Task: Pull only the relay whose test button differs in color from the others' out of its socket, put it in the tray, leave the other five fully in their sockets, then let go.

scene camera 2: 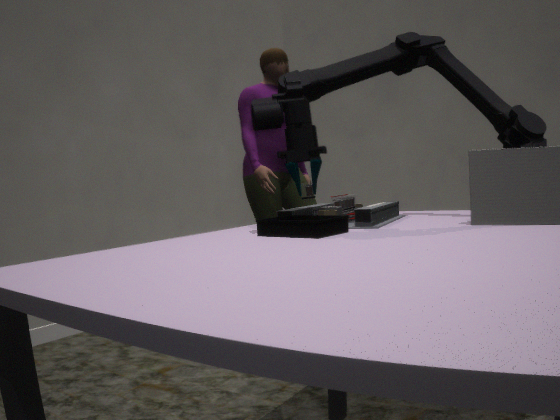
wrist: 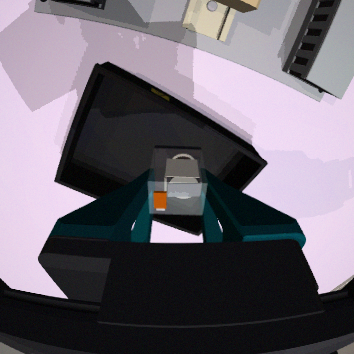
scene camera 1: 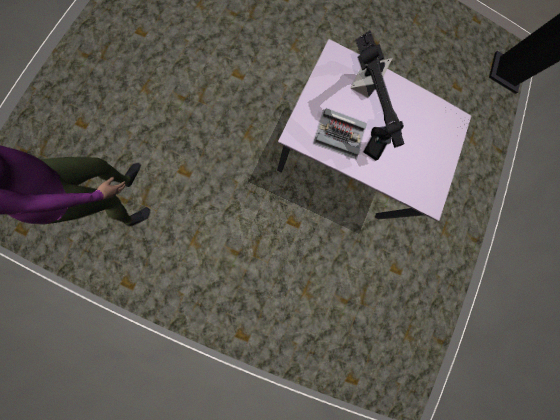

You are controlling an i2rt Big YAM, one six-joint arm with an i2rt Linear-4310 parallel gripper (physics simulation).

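Pixels of known places: gripper, between the fingertips: [scene camera 2: 307, 195] [wrist: 176, 176] [scene camera 1: 377, 140]; arm's base, origin of its link: [scene camera 2: 530, 177].
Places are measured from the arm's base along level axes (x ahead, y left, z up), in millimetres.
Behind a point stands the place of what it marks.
Note:
My gripper [scene camera 2: 308, 191] {x 464, y 196, z -19 mm} [wrist: 176, 176] {x 464, y 196, z -19 mm} is shut on a clear-cased relay [wrist: 177, 172] {x 472, y 180, z 3 mm} with an orange test button; in the second scene view the relay [scene camera 2: 309, 190] {x 458, y 197, z -8 mm} hangs upright between the teal fingertips. The black tray [scene camera 1: 374, 150] {x 488, y 231, z -97 mm} [scene camera 2: 302, 228] {x 429, y 286, z -81 mm} [wrist: 70, 125] {x 544, y 209, z -65 mm} lies on the table below; in the wrist view the relay appears over the tray's near part, a short way above it. The socket panel [scene camera 1: 338, 144] [scene camera 2: 377, 213] [wrist: 270, 75] {x 402, y 114, z -97 mm} with red and black wires stands beside the tray. The other relays in their sockets are too small or out of frame to make out.
The arm's grey base block [scene camera 1: 367, 89] {x 132, y 10, z -36 mm} [scene camera 2: 515, 185] {x 30, y 58, z -15 mm} stands at the table's back. The panel's raised wire duct [wrist: 325, 50] {x 395, y 79, z -57 mm} is close to the tray. A person in purple [scene camera 1: 35, 195] [scene camera 2: 265, 140] stands beyond the table.

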